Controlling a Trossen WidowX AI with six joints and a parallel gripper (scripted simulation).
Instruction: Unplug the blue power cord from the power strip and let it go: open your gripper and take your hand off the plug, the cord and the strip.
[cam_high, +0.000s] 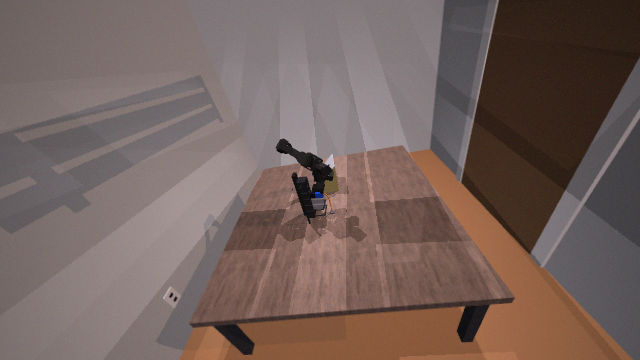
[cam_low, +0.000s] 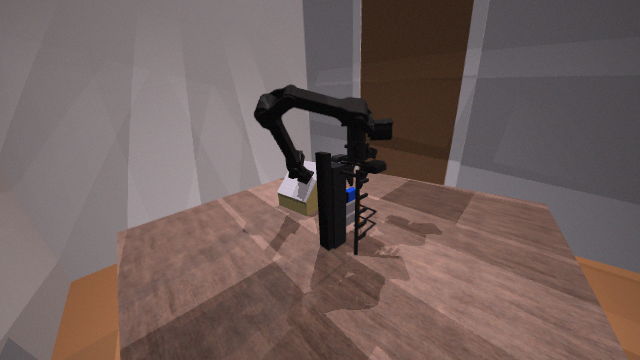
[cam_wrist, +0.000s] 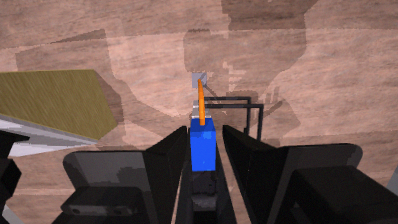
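The blue plug is 40 mm to the right of my gripper tip and 10 mm below it.
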